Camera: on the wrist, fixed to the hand. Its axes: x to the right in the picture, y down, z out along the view.
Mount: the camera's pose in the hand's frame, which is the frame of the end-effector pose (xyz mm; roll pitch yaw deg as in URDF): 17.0 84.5 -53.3 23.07 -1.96 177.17
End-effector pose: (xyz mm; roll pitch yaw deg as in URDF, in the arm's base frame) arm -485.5 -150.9 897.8 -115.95 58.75 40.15
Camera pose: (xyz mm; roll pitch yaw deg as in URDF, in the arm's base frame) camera -458.4 -239.1 855.9 139.75 -55.34 -140.77
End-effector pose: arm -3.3 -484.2 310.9 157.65 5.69 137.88
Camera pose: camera 17.0 -424.5 390.2 -134.94 -4.94 -38.75
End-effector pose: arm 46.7 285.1 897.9 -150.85 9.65 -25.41
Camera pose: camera 19.8 187.4 900.4 173.66 -6.56 156.11
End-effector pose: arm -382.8 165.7 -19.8 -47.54 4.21 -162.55
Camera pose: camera -386.8 145.9 -119.1 70.79 -3.44 14.09
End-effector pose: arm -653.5 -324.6 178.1 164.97 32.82 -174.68
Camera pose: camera -713.6 -262.1 230.6 -143.98 -31.60 9.13
